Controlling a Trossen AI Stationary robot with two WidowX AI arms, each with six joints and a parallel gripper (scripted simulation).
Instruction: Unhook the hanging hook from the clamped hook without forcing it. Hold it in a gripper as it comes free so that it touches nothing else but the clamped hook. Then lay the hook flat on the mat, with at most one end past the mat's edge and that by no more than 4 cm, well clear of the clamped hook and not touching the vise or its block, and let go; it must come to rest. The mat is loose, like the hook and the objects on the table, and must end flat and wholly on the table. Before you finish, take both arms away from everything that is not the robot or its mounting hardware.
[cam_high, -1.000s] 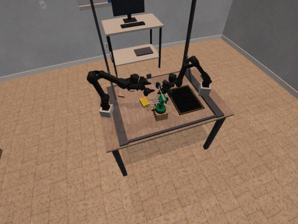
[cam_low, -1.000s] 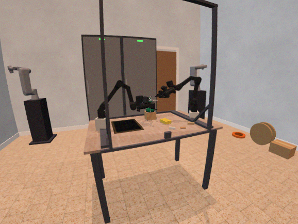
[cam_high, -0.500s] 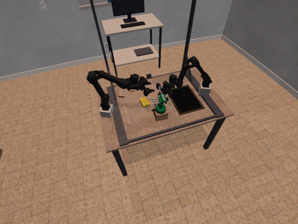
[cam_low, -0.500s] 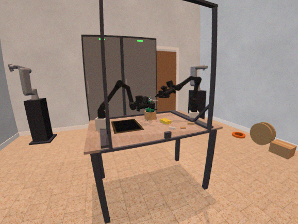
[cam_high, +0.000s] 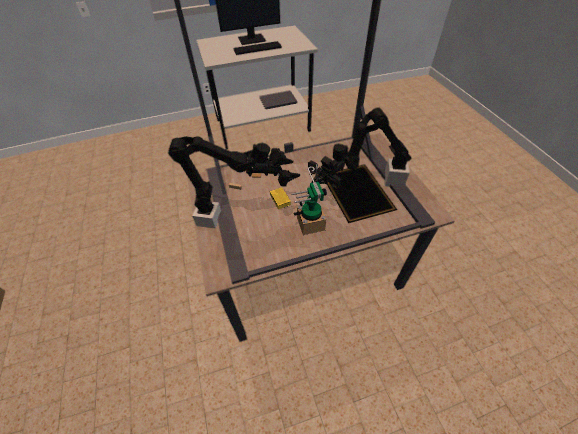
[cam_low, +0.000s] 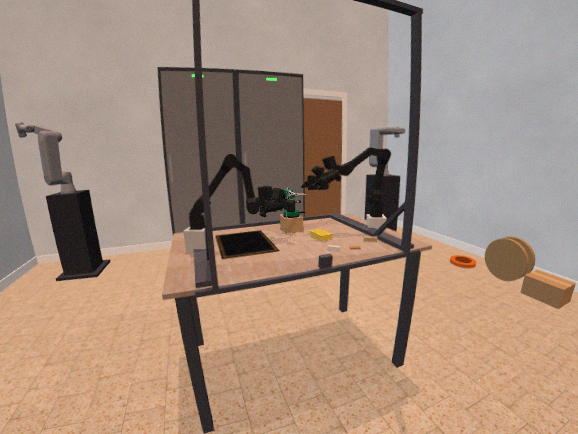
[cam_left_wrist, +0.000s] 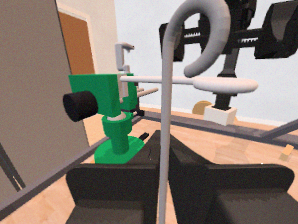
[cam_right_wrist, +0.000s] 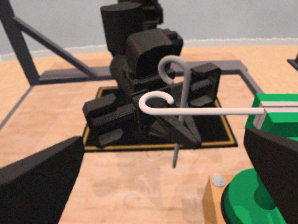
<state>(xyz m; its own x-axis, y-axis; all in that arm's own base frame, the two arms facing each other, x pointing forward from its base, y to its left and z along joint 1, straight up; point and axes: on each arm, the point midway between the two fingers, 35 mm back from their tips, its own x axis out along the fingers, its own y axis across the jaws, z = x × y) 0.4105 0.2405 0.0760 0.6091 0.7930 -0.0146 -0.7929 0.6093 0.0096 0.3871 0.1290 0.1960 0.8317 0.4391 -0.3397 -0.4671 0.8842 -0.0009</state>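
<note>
My left gripper is now 40 mm past the black mat, 250 mm to the right of it and 180 mm above it. From my left hand the other things lie so: white piece (290 mm behind, 140 mm to the right, 180 mm below); wooden block (100 mm ahead, 50 mm to the right, 140 mm below).
</note>
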